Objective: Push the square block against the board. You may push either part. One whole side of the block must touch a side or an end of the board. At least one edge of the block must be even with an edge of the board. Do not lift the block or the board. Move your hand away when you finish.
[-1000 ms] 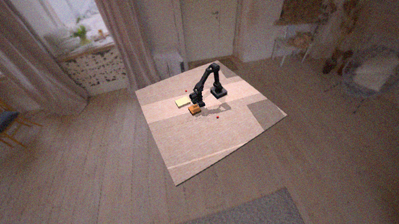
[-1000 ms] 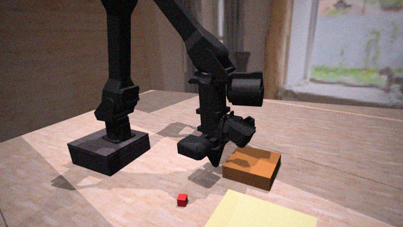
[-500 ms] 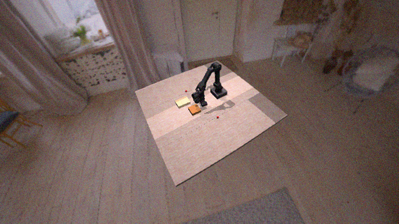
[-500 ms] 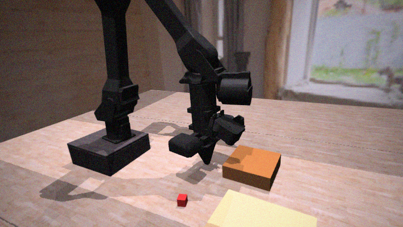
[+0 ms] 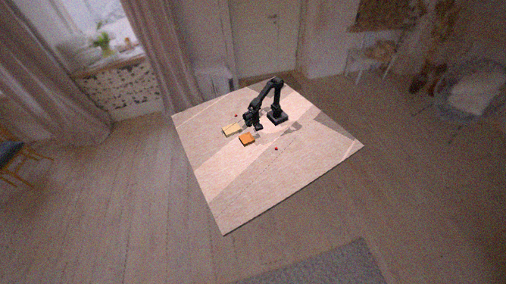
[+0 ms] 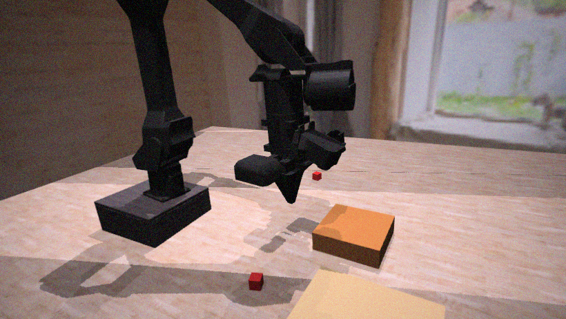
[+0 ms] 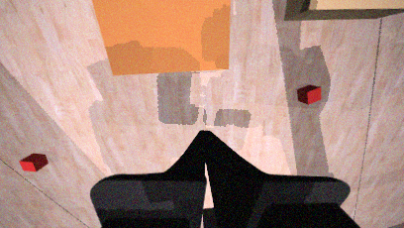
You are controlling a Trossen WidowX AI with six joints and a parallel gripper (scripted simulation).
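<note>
The orange square block lies 100 mm ahead of my gripper tip, 30 mm to the left of it and 40 mm below it. From my gripper tip the other things lie so: board 180 mm ahead, 130 mm to the right, 40 mm below.
</note>
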